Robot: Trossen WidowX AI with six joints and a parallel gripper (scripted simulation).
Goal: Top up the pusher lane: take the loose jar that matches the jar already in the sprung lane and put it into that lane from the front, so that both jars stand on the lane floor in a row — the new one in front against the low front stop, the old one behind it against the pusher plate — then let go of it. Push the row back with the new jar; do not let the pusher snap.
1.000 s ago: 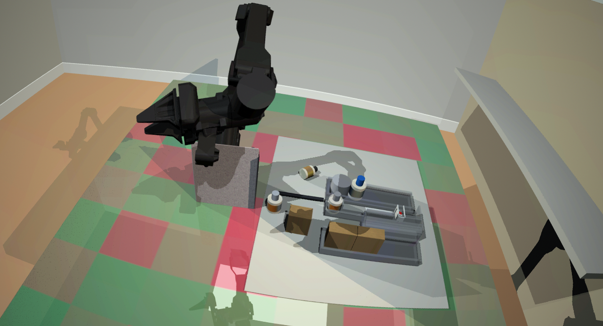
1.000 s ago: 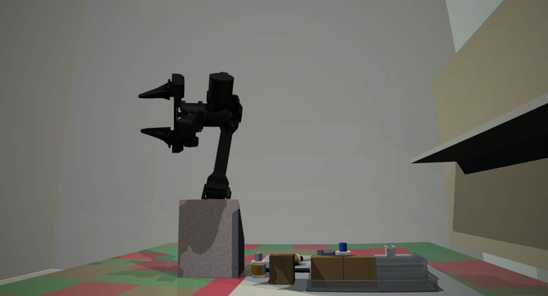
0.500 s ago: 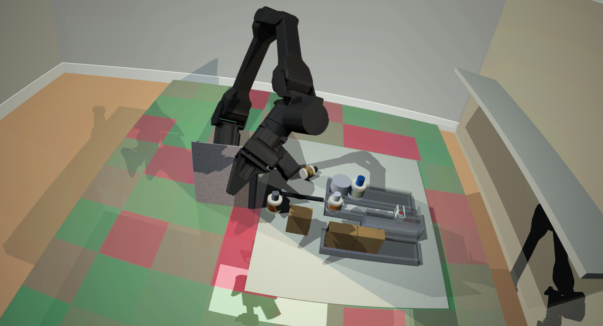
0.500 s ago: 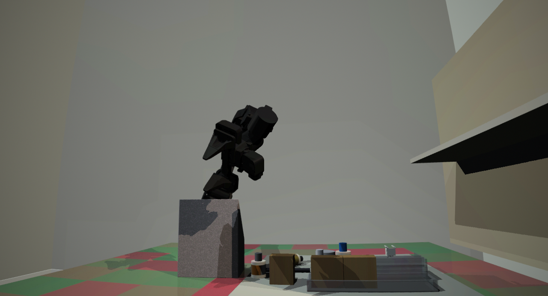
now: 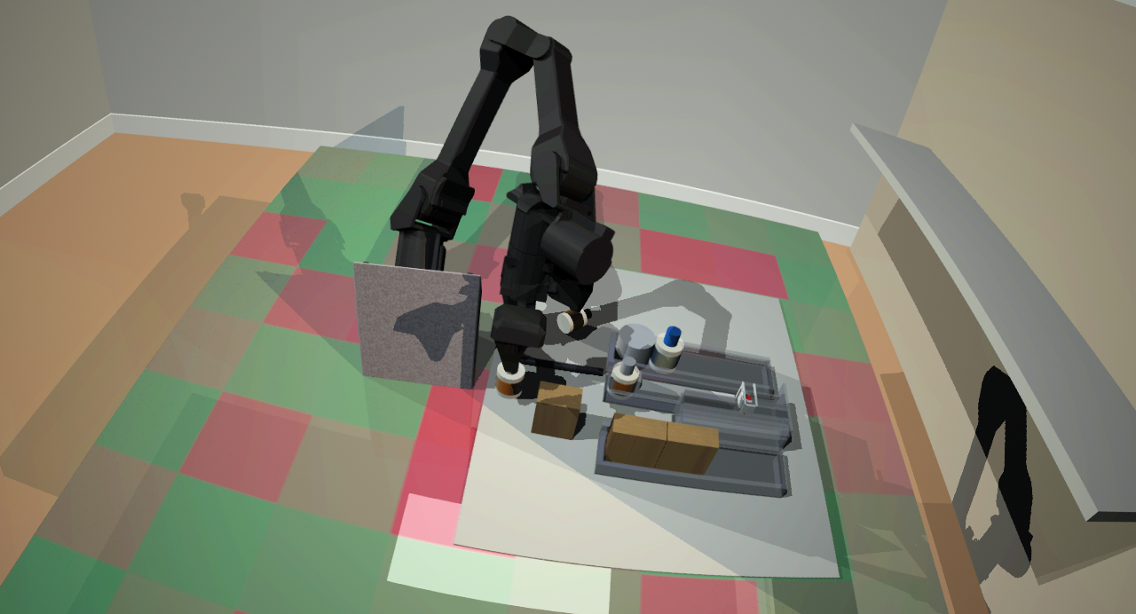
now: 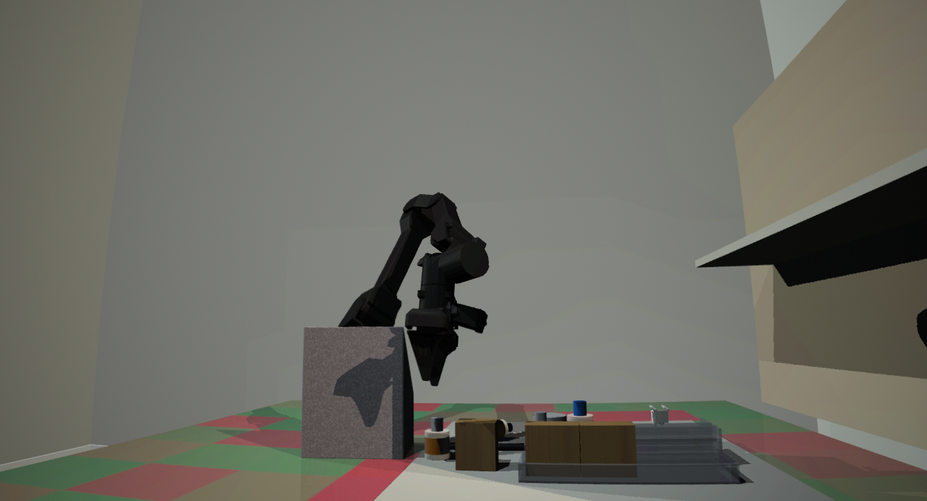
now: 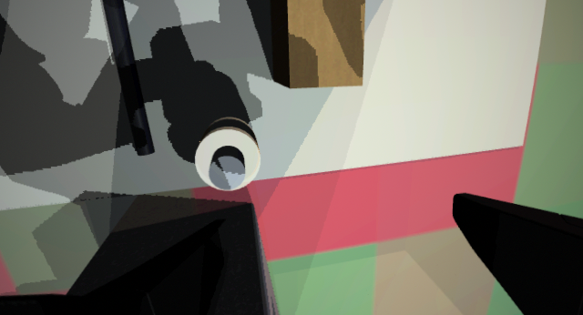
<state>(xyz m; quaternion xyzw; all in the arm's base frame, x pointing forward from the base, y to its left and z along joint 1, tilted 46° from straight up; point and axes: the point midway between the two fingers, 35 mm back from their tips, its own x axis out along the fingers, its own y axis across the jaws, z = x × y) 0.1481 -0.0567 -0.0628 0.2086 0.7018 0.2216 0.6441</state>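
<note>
My gripper tip is now 12 cm above the black bar, 10 cm to the right of it and 8 cm short of it. Round my gripper tip: grey cylinder (20 cm ahead, 14 cm to the left, 10 cm below); then brown box (9 cm below, 7 cm ahead, 2 cm to the right); then pusher plate (28 cm ahead, 8 cm below, 2 cm to the left).
</note>
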